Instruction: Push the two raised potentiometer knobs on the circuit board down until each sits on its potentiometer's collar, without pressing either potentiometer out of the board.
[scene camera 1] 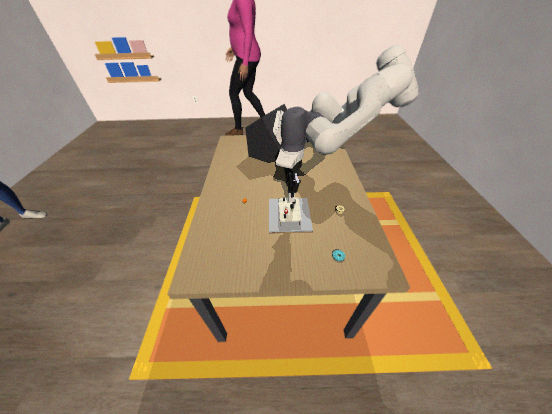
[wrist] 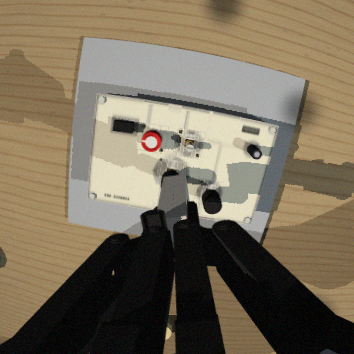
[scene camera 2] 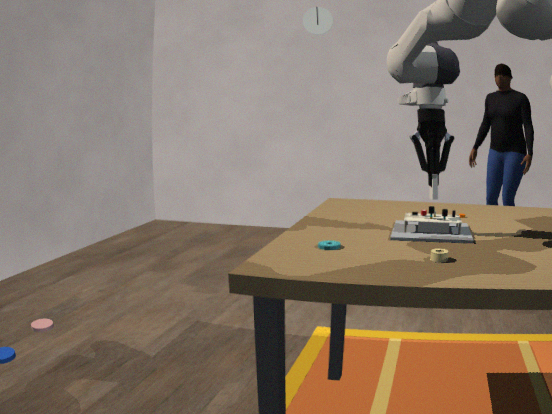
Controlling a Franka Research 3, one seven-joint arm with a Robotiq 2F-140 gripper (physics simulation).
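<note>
The cream circuit board (scene camera 1: 296, 218) (wrist: 115, 175) stands on a grey base plate (scene camera 1: 274, 220) (scene camera 2: 400, 236) (wrist: 190, 67). One raised black potentiometer knob (scene camera 2: 444, 212) (wrist: 212, 201) stands upright and uncovered. The other black knob (scene camera 2: 431, 209) is mostly hidden by the fingertips in the wrist view, where its dark edge shows just past them. Both knobs stand above the board in the scene camera 2 view. My gripper (scene camera 1: 290, 198) (scene camera 2: 434, 197) (wrist: 177, 192) is shut and empty, pointing down. In the scene camera 2 view its tips are a small gap above the second knob. The collars are too small to make out.
The board also carries a red ring-shaped part (wrist: 151, 142), a black block (wrist: 123, 125) and a small dark post (wrist: 254, 151). A teal ring (scene camera 1: 338, 255) (scene camera 2: 329, 245), a cream spool (scene camera 1: 340, 209) (scene camera 2: 439, 255) and an orange piece (scene camera 1: 244, 201) lie on the table.
</note>
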